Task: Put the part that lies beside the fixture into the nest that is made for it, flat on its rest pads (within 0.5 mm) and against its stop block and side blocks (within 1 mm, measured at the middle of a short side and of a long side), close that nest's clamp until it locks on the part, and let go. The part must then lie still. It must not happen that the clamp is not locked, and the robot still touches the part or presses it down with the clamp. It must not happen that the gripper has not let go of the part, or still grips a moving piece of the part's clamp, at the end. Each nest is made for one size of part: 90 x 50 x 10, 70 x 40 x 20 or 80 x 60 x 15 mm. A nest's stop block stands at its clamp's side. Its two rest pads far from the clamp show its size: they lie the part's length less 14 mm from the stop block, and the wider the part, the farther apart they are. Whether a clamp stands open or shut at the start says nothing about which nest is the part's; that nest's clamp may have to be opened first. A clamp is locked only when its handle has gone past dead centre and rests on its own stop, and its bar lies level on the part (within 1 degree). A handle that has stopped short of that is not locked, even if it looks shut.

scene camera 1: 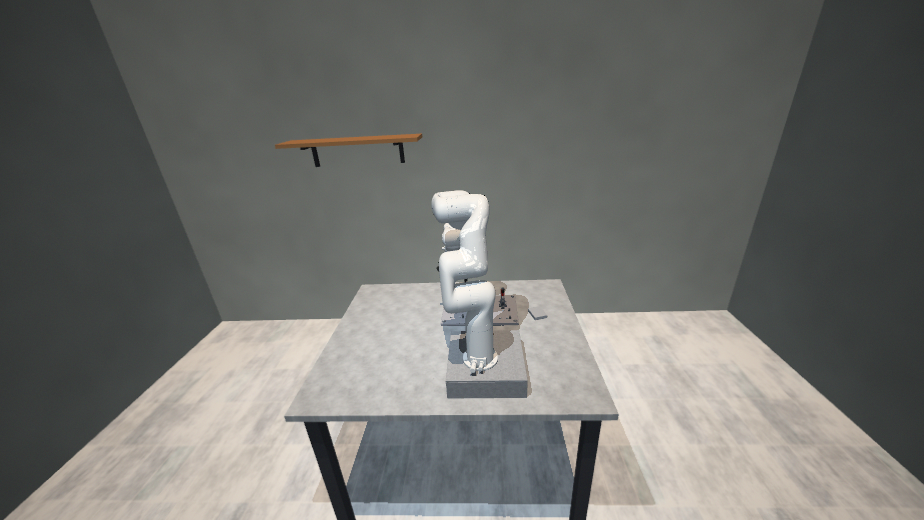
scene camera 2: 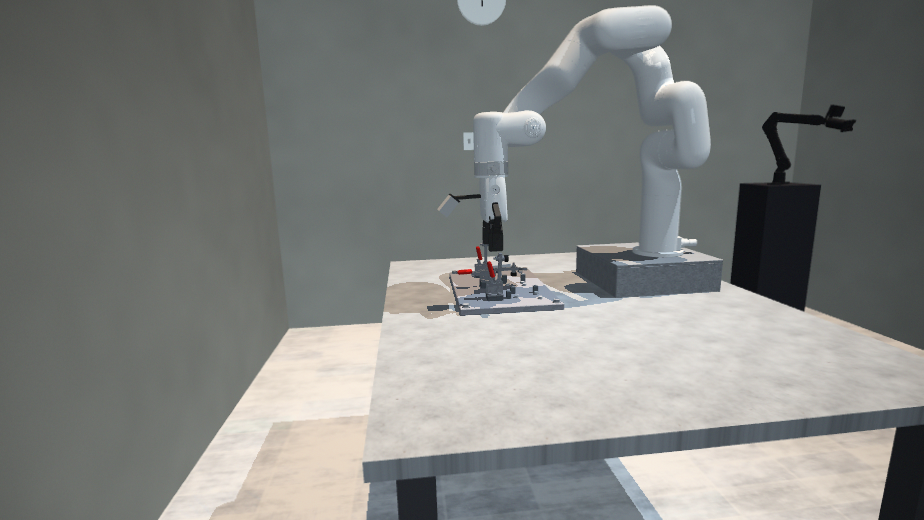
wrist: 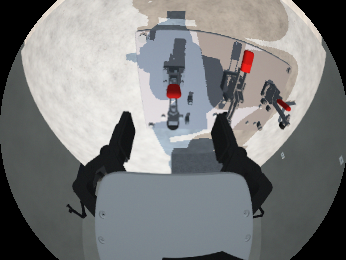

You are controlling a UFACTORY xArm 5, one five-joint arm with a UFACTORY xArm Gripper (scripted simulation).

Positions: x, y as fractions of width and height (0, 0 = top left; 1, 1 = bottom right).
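Observation:
A pale slab (wrist: 0.59, 0.22) is visible, as is my gripper (wrist: 0.50, 0.47).

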